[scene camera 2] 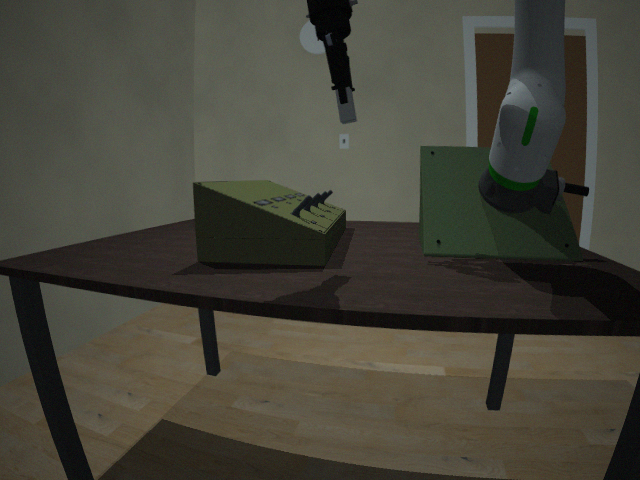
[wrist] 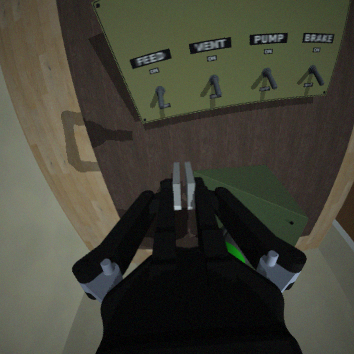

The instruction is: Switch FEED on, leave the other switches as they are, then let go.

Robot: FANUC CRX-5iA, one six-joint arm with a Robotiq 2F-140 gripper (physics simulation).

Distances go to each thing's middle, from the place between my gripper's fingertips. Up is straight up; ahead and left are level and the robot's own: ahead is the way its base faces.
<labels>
My gripper is now 200 mm short of the switch box (scene camera 2: 254, 222), 100 mm to the left of it and 200 mm above it.
</labels>
